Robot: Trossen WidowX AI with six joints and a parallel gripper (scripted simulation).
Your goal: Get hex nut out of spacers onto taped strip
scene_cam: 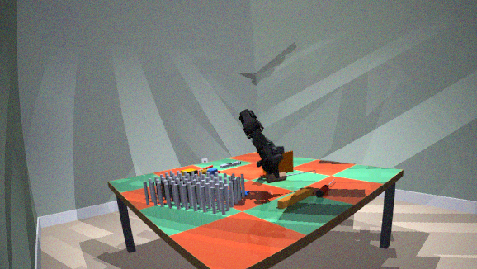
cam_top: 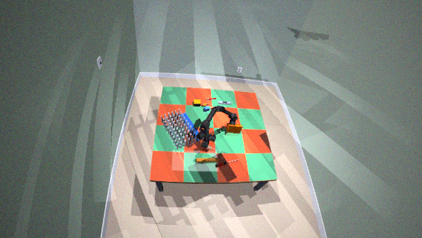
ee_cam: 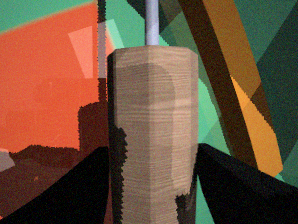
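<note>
My gripper tip is 2 cm past the orange level, 11 cm to the right of it and 7 cm above it. Round my gripper tip: blue block: 6 cm ahead, 56 cm to the right, 6 cm below; yellow block: 18 cm ahead, 64 cm to the right, 6 cm below; blue taped strip: 20 cm ahead, 28 cm to the right, 8 cm below.
</note>
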